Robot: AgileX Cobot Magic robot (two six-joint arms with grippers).
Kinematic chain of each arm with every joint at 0, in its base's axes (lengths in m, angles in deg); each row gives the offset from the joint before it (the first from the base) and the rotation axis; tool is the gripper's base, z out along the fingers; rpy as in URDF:
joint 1: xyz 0 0 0.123 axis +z
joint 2: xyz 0 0 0 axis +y
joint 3: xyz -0.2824 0 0.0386 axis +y
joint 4: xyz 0.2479 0 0.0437 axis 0.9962 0 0.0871
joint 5: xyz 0 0 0 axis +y
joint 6: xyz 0.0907 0 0.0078 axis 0.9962 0 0.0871
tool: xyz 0 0 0 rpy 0 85 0
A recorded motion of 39 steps. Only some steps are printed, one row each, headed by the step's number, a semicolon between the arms.
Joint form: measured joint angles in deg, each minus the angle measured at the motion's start. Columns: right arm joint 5, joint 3, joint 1, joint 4, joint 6, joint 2; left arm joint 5, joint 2, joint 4, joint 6, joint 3, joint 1.
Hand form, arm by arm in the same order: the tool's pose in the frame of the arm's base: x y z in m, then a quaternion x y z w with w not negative. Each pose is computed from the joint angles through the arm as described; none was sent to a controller.
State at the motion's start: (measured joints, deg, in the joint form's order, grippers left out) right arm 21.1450 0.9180 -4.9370 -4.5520 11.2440 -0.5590; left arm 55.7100 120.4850 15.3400 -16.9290 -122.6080 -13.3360
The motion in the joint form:
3: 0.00 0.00 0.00 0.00 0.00 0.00; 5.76 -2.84 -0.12 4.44 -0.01 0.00
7: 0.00 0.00 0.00 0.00 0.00 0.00; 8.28 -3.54 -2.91 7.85 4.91 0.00
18: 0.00 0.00 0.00 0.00 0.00 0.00; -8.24 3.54 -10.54 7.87 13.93 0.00
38: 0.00 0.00 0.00 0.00 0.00 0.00; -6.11 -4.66 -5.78 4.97 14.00 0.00
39: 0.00 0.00 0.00 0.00 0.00 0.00; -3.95 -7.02 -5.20 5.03 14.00 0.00
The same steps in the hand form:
3: 0.0522 -0.0071 0.1751 0.09178 0.79564 -0.00070 0.59877; 0.4568 -0.0867 0.3517 0.02827 0.93558 0.05437 0.34775
7: 0.0522 -0.0071 0.1751 0.09178 0.79564 -0.00070 0.59877; 0.4490 -0.0883 0.3286 0.05454 0.95481 0.05167 0.28757
18: 0.0522 -0.0071 0.1751 0.09178 0.79564 -0.00070 0.59877; 0.4772 -0.1073 0.2351 0.05445 0.95861 -0.01699 0.27894
38: 0.0522 -0.0071 0.1751 0.09178 0.79564 -0.00070 0.59877; 0.4555 -0.0961 0.3019 0.04160 0.94128 0.00439 0.33503
39: 0.0522 -0.0071 0.1751 0.09178 0.79564 -0.00070 0.59877; 0.4456 -0.0927 0.3189 0.04064 0.94029 0.00999 0.33778

